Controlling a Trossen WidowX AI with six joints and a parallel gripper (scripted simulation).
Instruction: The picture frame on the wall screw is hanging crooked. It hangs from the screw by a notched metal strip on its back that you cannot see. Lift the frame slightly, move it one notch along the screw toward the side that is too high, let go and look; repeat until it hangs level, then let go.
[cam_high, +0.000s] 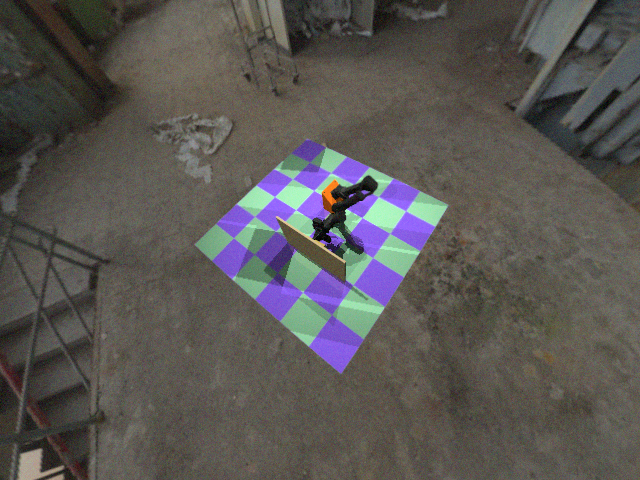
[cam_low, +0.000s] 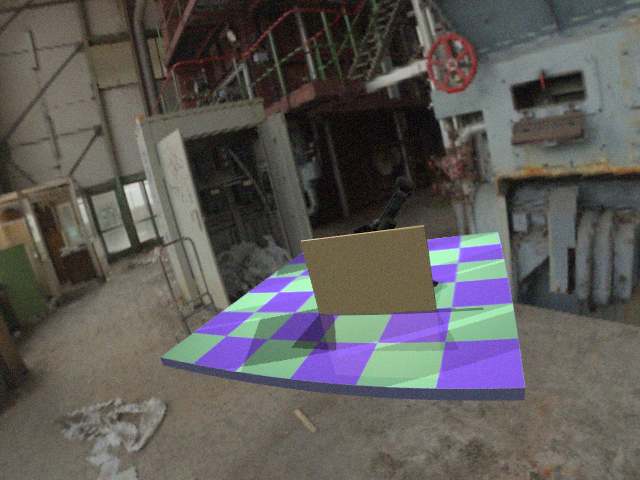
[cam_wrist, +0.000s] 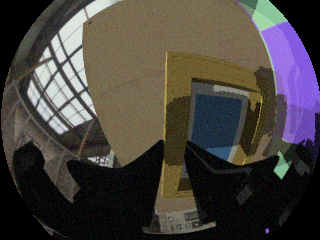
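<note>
My gripper tip is now 1 cm short of the picture frame, 2 cm to the right of it and 5 cm above it. From my gripper tip the other things lie so: tan wall board (2 cm ahead, 1 cm to the left, 6 cm below).
</note>
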